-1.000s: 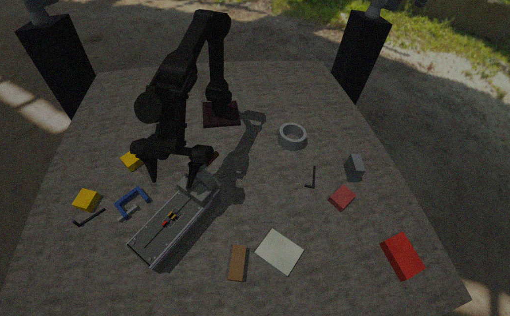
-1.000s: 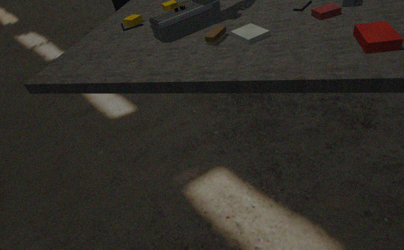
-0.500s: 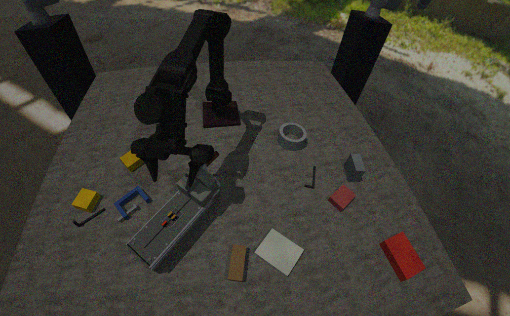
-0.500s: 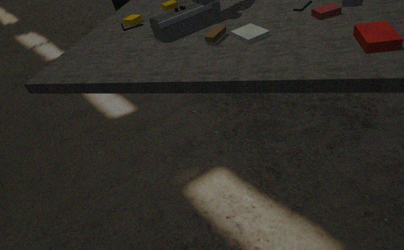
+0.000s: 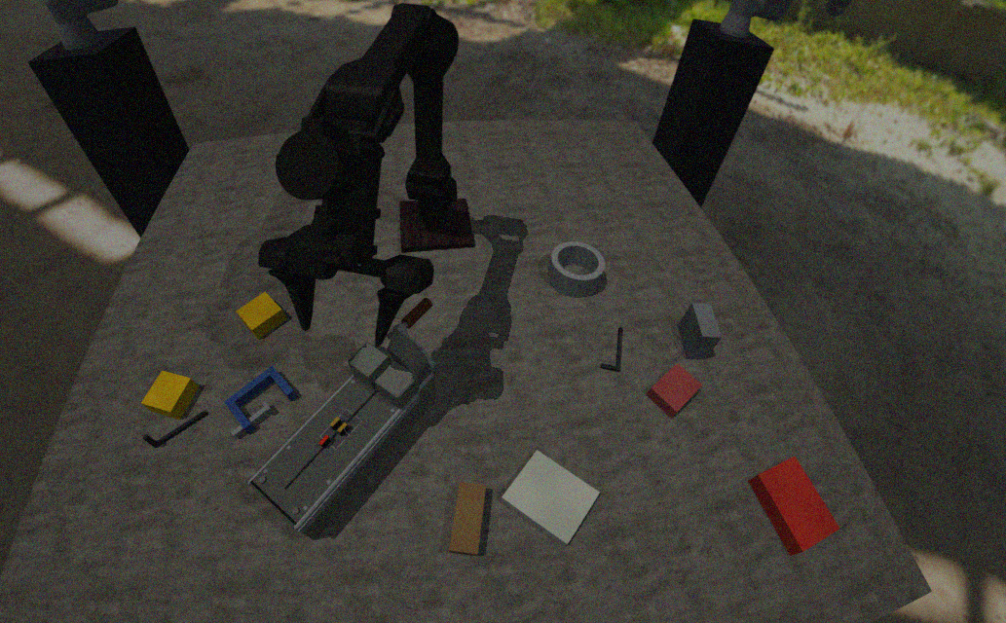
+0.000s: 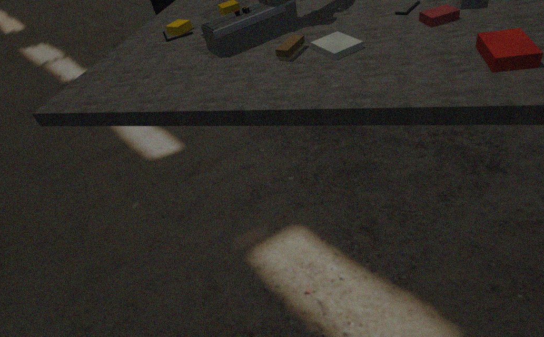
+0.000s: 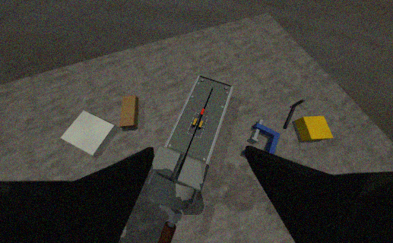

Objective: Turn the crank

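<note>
Right now my gripper tip is 90 mm past the brown crank handle, 80 mm to the right of it and 80 mm above it. From my gripper tip the other things lie so: white plate 150 mm ahead, 250 mm to the left, 180 mm below; then red pointer 80 mm ahead, 40 mm to the right, 110 mm below; then brown block 170 mm ahead, 130 mm to the left, 180 mm below.
</note>
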